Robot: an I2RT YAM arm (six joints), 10 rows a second.
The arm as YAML. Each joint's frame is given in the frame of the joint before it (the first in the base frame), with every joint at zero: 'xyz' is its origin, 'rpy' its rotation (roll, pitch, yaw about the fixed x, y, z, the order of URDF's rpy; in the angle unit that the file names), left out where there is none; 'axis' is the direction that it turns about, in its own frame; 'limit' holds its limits. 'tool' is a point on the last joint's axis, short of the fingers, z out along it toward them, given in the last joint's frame.
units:
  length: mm
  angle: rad
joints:
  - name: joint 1
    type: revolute
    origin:
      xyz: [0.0, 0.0, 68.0]
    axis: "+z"
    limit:
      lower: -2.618
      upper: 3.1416
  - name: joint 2
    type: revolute
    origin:
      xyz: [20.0, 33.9, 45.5]
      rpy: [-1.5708, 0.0, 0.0]
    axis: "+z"
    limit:
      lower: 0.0
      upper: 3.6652
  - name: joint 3
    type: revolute
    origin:
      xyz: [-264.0, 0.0, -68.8]
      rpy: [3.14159, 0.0, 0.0]
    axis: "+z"
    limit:
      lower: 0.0
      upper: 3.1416
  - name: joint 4
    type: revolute
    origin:
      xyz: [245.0, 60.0, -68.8]
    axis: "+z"
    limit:
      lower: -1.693
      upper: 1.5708
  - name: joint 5
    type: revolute
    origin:
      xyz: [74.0, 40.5, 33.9]
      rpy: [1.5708, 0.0, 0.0]
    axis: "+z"
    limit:
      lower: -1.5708
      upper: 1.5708
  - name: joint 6
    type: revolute
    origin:
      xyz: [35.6, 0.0, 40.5]
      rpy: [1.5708, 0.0, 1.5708]
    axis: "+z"
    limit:
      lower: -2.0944
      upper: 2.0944
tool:
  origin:
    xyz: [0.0, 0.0, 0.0]
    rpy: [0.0, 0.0, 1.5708]
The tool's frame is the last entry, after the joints.
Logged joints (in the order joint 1, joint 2, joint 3, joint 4, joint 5, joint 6), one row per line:
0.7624 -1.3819 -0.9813 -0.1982 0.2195 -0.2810
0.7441 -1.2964 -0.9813 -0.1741 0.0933 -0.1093
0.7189 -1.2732 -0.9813 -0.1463 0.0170 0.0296
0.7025 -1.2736 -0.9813 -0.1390 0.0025 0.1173
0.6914 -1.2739 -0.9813 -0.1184 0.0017 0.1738
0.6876 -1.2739 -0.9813 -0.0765 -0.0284 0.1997
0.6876 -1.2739 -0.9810 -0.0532 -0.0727 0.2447
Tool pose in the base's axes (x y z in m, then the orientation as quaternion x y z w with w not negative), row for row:
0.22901 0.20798 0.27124 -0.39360 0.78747 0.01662 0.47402
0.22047 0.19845 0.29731 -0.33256 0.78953 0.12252 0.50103
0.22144 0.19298 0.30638 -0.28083 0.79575 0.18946 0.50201
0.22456 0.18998 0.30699 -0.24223 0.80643 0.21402 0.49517
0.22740 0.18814 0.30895 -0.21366 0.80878 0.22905 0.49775
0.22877 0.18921 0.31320 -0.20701 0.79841 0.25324 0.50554
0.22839 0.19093 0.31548 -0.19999 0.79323 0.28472 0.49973
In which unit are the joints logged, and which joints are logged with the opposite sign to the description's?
The joints are logged in radians. Opposite sign: joint 2, joint 3.
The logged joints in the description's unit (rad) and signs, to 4 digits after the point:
0.7624 1.3819 0.9813 -0.1982 0.2195 -0.2810
0.7441 1.2964 0.9813 -0.1741 0.0933 -0.1093
0.7189 1.2732 0.9813 -0.1463 0.0170 0.0296
0.7025 1.2736 0.9813 -0.1390 0.0025 0.1173
0.6914 1.2739 0.9813 -0.1184 0.0017 0.1738
0.6876 1.2739 0.9813 -0.0765 -0.0284 0.1997
0.6876 1.2739 0.9810 -0.0532 -0.0727 0.2447

